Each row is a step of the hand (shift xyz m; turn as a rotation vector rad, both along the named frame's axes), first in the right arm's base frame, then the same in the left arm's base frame.
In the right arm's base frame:
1: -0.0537 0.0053 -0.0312 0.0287 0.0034 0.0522
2: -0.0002 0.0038 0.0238 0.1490 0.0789 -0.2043
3: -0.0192 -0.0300 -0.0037 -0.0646 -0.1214 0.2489
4: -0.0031 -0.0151 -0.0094 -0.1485 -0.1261 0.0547
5: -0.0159 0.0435 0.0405 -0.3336 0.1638 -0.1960
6: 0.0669 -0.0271 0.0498 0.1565 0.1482 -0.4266
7: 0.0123 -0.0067 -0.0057 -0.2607 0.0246 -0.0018
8: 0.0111 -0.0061 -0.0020 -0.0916 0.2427 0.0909
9: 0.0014 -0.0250 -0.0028 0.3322 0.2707 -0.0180
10: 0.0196 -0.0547 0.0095 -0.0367 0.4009 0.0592
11: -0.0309 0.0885 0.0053 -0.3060 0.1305 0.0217
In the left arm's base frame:
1: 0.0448 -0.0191 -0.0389 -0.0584 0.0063 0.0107
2: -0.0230 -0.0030 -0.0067 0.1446 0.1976 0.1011
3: 0.0117 -0.0335 0.0046 -0.2079 -0.1932 -0.0180
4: 0.0112 -0.0112 0.0086 0.0019 -0.1973 -0.0451
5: -0.0378 0.0148 -0.0462 0.2693 -0.0158 -0.3222
6: -0.0645 0.0051 0.0592 0.3483 0.3107 0.1030
7: 0.0024 0.0033 0.0146 0.0752 -0.1303 -0.2143
8: -0.0008 0.0021 0.0126 -0.0812 0.1142 -0.2364
9: 0.0044 -0.0180 0.0171 -0.1028 0.4067 0.0896
10: -0.0100 -0.0337 0.0472 -0.0807 0.2770 -0.2869
11: -0.0038 0.0500 -0.0794 0.0567 -0.0795 -0.3187

